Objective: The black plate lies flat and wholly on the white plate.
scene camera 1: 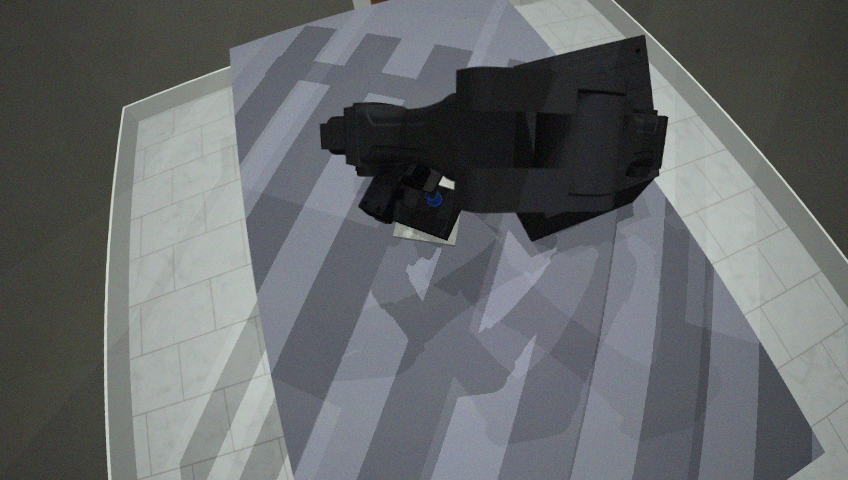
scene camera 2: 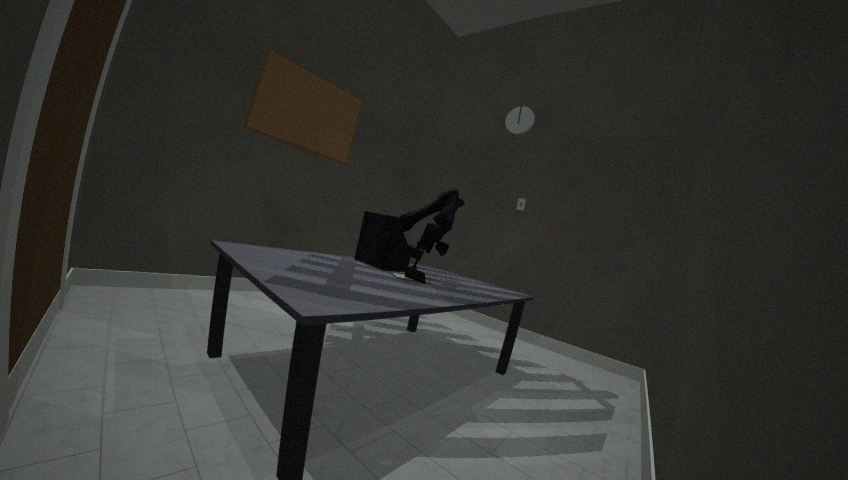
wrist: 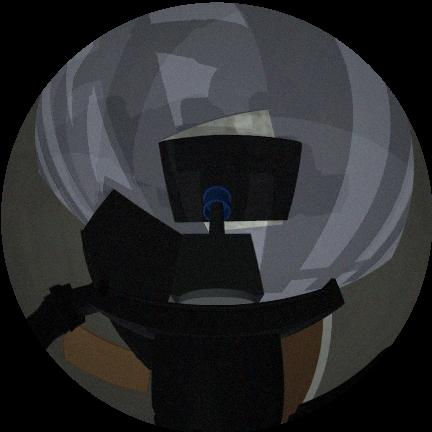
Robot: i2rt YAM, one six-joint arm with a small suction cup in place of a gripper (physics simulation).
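Observation:
The black plate is a flat dark square, stuck to my blue suction cup. The cup sits on the plate's top face, near its near edge in the wrist view. The white plate lies on the table directly under it. Only pale strips of the white plate show past the black plate's edges: a wide one at the far side and a thin one at the near side in the wrist view. I cannot tell whether the black plate touches the white plate or hangs just above it.
The grey table top carries striped shadows. The arm's black base block stands on the table just behind the plates. The tiled floor lies beyond the table's edges.

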